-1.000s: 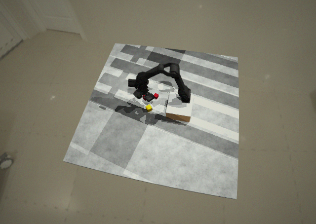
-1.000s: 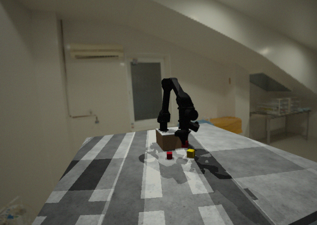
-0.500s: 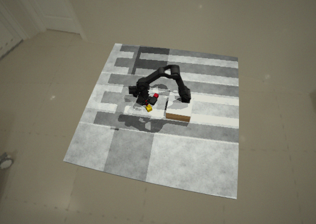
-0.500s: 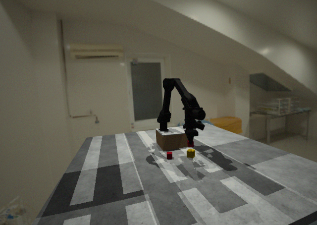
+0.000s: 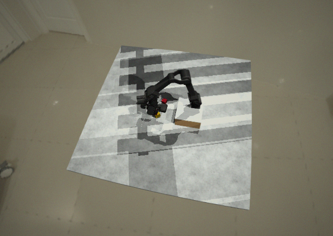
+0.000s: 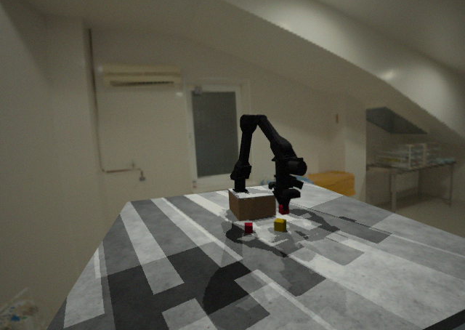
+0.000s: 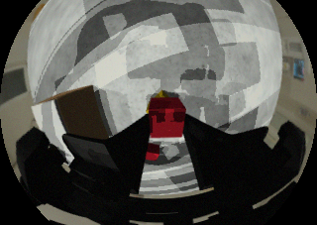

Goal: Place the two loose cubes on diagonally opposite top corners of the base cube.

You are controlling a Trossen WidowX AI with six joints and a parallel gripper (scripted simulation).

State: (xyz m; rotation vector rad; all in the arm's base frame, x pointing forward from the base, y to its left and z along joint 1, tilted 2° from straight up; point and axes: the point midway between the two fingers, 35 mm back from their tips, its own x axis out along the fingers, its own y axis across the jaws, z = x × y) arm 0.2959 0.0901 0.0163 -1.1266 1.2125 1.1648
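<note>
Now: the yellow base cube 2 cm to the right of my gripper tip and 7 cm below it. The rest, counted from my gripper tip: red cube: right at my gripper tip.
</note>
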